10 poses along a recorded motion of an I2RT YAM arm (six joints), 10 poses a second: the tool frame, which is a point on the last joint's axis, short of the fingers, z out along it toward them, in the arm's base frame.
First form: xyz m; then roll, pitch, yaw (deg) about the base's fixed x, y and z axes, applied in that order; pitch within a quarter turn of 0, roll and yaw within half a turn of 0.
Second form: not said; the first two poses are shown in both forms.
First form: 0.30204 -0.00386 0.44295 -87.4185 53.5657 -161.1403
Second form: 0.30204 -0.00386 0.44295 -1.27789 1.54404 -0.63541
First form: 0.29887 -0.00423 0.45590 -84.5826 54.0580 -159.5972
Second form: 0.29887 -0.00423 0.45590 -1.29133 1.51535 -0.62518
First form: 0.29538 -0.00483 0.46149 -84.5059 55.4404 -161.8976
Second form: 0.29538 -0.00483 0.46149 -1.33390 1.51646 -0.60103
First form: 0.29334 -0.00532 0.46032 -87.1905 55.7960 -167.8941
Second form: 0.29334 -0.00532 0.46032 -1.40007 1.54324 -0.59641
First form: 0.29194 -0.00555 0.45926 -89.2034 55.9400 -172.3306
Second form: 0.29194 -0.00555 0.45926 -1.44846 1.56301 -0.59441
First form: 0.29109 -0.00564 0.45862 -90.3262 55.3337 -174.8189
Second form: 0.29109 -0.00564 0.45862 -1.47569 1.57403 -0.60503
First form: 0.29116 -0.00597 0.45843 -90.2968 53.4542 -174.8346
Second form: 0.29116 -0.00597 0.45843 -1.47648 1.57388 -0.63784
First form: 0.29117 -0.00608 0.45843 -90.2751 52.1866 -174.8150
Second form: 0.29117 -0.00608 0.45843 -1.47651 1.57374 -0.65996
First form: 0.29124 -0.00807 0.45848 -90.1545 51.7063 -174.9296
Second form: 0.29124 -0.00807 0.45848 -1.48018 1.57247 -0.66835
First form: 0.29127 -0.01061 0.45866 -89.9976 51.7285 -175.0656
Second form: 0.29127 -0.01061 0.45866 -1.48471 1.57077 -0.66796
